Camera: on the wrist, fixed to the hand. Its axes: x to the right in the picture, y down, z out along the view.
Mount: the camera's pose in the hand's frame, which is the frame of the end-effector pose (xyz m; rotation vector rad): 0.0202 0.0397 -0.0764 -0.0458 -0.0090 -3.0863
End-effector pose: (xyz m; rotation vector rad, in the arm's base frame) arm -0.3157 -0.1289 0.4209 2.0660 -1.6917 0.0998
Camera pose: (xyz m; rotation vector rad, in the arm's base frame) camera -0.3306 -0.1224 0.5078 1.9245 2.2309 -0.7385
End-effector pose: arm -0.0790 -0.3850 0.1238 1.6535 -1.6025 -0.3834
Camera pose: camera -0.0508 -0.3753 0.2071 -1.8647 -1.8421 1.1838
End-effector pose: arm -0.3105 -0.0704 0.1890 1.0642 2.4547 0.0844
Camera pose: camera -0.3289 -0.0190 0.2586 -2.7017 1.2524 -0.6635
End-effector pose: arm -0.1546 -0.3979 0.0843 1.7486 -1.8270 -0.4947
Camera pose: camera -0.1383 -0.4061 0.1708 -1.9725 -1.8041 0.8402
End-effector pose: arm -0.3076 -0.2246 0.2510 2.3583 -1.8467 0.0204
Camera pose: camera -0.3350 -0.2439 0.3328 1.9718 2.3833 -0.2615
